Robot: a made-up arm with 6 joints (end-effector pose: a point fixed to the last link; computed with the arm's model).
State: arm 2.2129 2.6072 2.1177 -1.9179 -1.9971 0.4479
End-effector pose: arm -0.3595 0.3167 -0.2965 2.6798 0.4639 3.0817
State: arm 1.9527 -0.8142 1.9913 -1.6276 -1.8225 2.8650
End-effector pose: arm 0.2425 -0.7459 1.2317 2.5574 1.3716 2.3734
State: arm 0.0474 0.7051 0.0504 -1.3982 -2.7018 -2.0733
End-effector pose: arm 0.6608 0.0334 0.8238 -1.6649 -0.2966 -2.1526
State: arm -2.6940 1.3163 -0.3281 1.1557 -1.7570 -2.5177
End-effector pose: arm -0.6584 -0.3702 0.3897 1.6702 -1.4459 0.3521
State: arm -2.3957 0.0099 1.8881 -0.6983 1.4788 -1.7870
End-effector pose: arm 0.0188 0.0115 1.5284 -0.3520 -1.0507 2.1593
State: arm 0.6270 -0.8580 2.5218 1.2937 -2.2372 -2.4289
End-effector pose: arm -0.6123 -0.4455 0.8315 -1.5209 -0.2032 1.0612
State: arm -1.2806 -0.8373 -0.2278 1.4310 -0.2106 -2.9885
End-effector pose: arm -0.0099 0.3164 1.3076 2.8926 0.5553 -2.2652
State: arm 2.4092 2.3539 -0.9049 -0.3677 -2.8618 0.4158
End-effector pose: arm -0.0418 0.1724 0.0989 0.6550 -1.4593 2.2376
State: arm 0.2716 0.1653 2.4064 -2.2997 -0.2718 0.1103
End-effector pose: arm 0.0001 0.1461 1.4880 -2.8615 -1.1202 0.1294
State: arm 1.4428 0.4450 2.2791 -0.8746 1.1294 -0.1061
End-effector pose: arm 0.0988 0.2944 1.4748 -1.5809 0.3401 0.2958
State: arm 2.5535 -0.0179 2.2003 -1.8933 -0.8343 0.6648
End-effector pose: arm 0.0059 -0.1373 1.5387 -1.5755 -1.0555 0.3220
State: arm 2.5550 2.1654 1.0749 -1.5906 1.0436 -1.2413
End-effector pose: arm -0.5232 0.2570 -0.1674 1.4482 1.0224 -0.6436
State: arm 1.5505 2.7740 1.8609 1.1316 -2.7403 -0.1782
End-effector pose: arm 0.0122 0.4977 -0.2065 -1.8335 -0.3209 0.3818
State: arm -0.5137 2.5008 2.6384 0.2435 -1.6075 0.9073
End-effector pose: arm 0.5377 -0.4398 0.1020 0.1237 0.1639 -0.4960
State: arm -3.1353 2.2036 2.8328 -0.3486 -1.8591 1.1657
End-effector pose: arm -0.7665 0.0745 0.2803 0.5199 -0.1867 -2.6227
